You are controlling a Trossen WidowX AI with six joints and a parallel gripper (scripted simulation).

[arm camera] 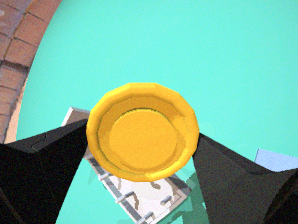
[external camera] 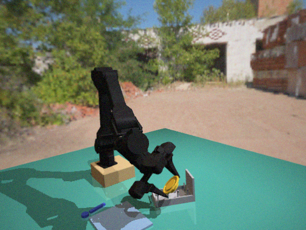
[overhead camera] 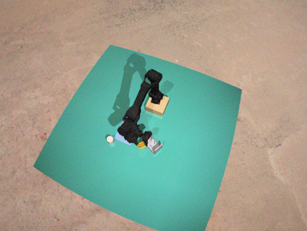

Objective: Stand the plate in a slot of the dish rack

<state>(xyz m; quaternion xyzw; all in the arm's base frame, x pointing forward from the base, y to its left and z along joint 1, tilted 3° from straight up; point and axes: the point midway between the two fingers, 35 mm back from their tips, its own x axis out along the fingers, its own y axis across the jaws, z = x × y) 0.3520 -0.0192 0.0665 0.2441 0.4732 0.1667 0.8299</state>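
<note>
Now: the grey dish rack 50 mm behind my gripper tip, 50 mm to the left of it and 60 mm below it. From my gripper tip the other things lie so: cup: 230 mm to the right, 50 mm below; blue spoon: 200 mm behind, 170 mm to the right, 80 mm below; yellow plate: 10 mm above.
</note>
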